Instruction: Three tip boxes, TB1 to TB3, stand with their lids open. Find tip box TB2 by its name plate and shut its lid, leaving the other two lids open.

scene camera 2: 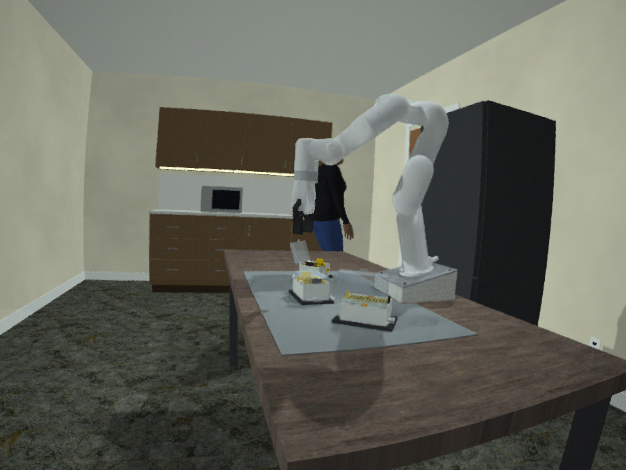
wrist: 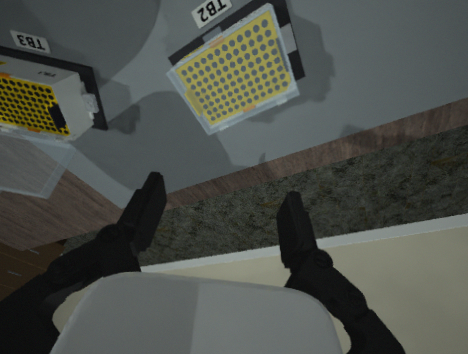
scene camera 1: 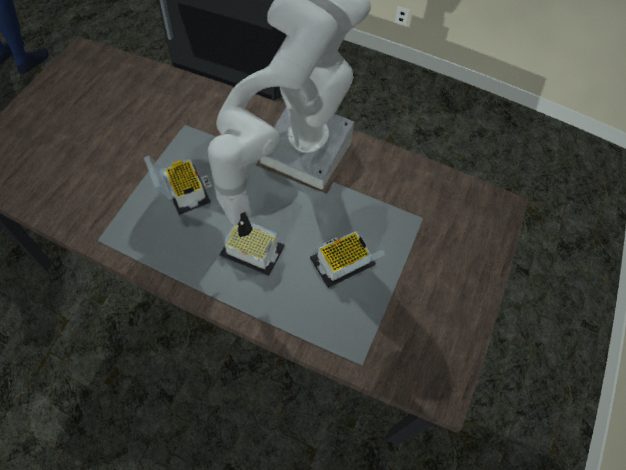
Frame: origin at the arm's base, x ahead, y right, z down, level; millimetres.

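Where they show: gripper, fingertip midpoint: (scene camera 2: pixel 302 233) (wrist: pixel 224 195) (scene camera 1: pixel 236 220); arm's base, link origin: (scene camera 2: pixel 416 271) (scene camera 1: pixel 308 134).
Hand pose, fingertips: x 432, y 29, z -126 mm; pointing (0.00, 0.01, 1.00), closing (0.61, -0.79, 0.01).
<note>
Things, the pixels of their top centre, and the offset from my fingertips. Level surfaces: height alone.
- Tip box TB2, top centre: (wrist: pixel 228 73) (scene camera 1: pixel 252 233) (scene camera 2: pixel 314 274) dx -43, dy -15, dz +129 mm
- Tip box TB3, top centre: (wrist: pixel 10 110) (scene camera 1: pixel 182 175) (scene camera 2: pixel 315 260) dx -147, dy +263, dz +132 mm
- third box, top centre: (scene camera 2: pixel 368 296) (scene camera 1: pixel 342 247) dx -104, dy -259, dz +140 mm
- grey mat, surface height: dz +206 mm
- wooden table, surface height: dz +209 mm
Tip box TB2 (scene camera 1: pixel 251 243) (scene camera 2: pixel 310 290) (wrist: pixel 235 72) is the middle box; its name plate (wrist: pixel 212 11) reads TB2. Its clear lid lies flat over the yellow tip rack, shut. Tip box TB3 (scene camera 1: pixel 186 183) (wrist: pixel 31 107) is at the left in scene camera 1, with its clear lid (scene camera 1: pixel 154 172) (scene camera 2: pixel 299 251) (wrist: pixel 37 167) standing open. The third box (scene camera 1: pixel 344 257) (scene camera 2: pixel 365 309) is at the right in scene camera 1, its clear lid (scene camera 1: pixel 377 255) open; its plate is unreadable. My gripper (scene camera 1: pixel 244 231) (scene camera 2: pixel 302 230) (wrist: pixel 224 195) is open and empty, raised above TB2.
The boxes stand in black holders on a grey mat (scene camera 1: pixel 313 308) (scene camera 2: pixel 303 341) on the wooden table (scene camera 1: pixel 455 252) (scene camera 2: pixel 455 384). The arm's base block (scene camera 1: pixel 323 161) (scene camera 2: pixel 429 290) stands behind the mat. A person (scene camera 2: pixel 329 202) stands beyond the table's far end.
</note>
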